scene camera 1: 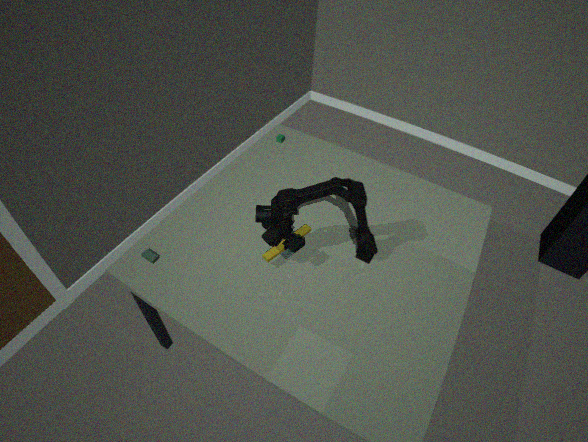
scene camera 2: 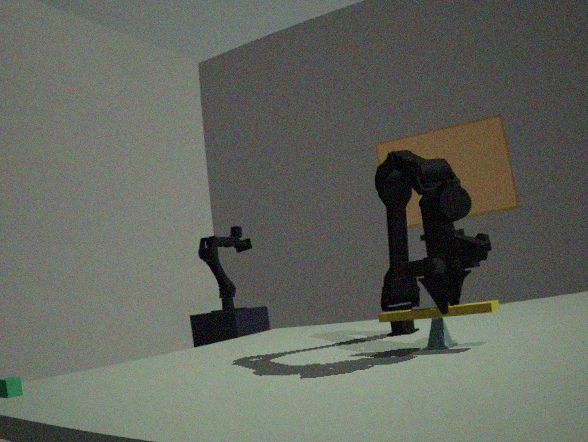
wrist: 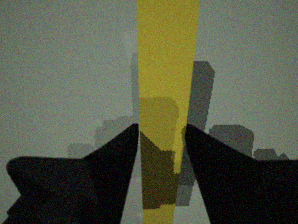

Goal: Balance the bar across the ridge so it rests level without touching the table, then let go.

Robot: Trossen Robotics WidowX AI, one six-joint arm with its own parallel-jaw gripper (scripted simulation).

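Yellow bar and my gripper visible. Scene camera 1: gripper visible too. Wrist view: gripper there as well.
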